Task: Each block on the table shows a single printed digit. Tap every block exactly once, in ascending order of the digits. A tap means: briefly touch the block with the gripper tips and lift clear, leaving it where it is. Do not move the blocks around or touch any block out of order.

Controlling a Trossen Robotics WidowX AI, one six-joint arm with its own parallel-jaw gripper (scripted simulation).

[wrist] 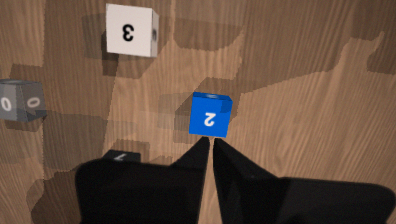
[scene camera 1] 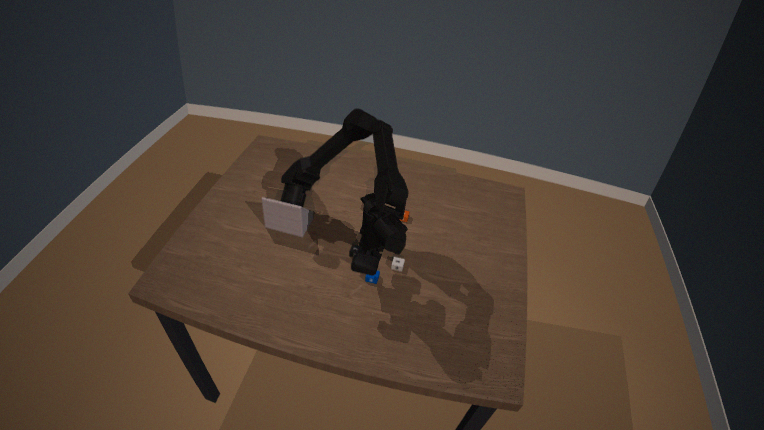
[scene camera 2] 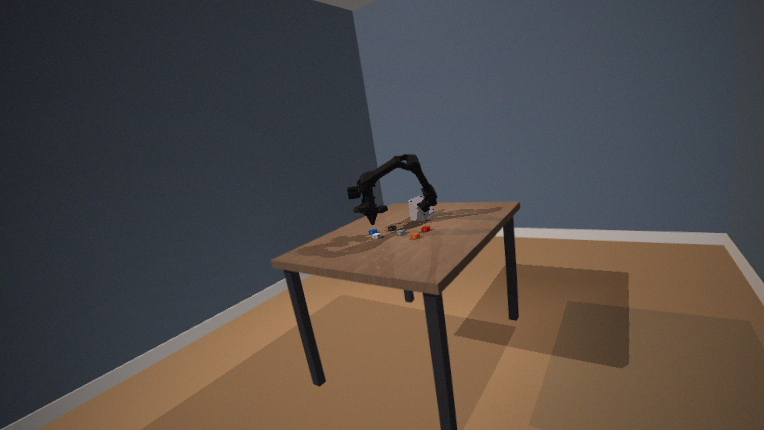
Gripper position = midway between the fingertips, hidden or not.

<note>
My gripper (scene camera 1: 370,266) is shut and holds nothing. Further things: a white block (wrist: 137,35).
My gripper also shows in the wrist view (wrist: 210,143).
</note>
